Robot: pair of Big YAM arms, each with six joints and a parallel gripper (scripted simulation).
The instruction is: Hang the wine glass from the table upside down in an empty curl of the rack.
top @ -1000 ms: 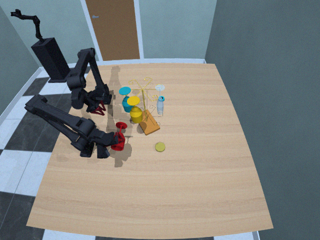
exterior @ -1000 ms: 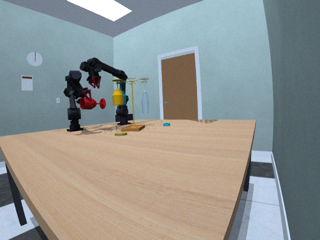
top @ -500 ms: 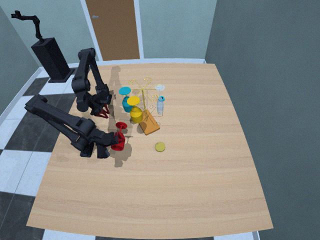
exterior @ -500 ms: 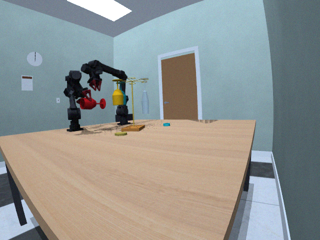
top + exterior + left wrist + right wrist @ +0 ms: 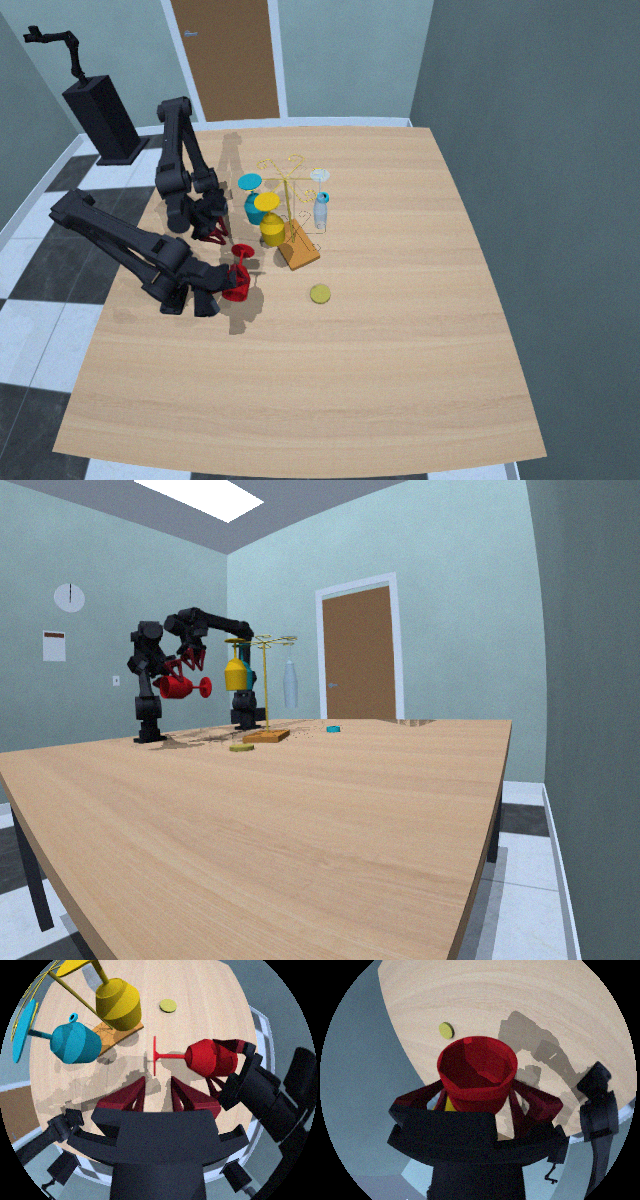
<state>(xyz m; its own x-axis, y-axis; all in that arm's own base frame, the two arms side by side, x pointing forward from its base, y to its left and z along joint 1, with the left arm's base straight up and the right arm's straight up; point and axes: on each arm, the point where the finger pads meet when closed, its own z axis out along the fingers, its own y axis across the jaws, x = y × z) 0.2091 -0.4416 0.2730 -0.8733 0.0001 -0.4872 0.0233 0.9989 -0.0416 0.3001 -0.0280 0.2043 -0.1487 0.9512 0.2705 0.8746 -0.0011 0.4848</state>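
Observation:
Now: the red wine glass 50 mm to the left of my right hand. From my right hand the other things lie so: gold wire rack: 120 mm ahead, 300 mm to the left, 20 mm below; then yellow glass: 80 mm ahead, 190 mm to the left, 80 mm above; then teal glass: 10 mm ahead, 280 mm to the left, 90 mm above.

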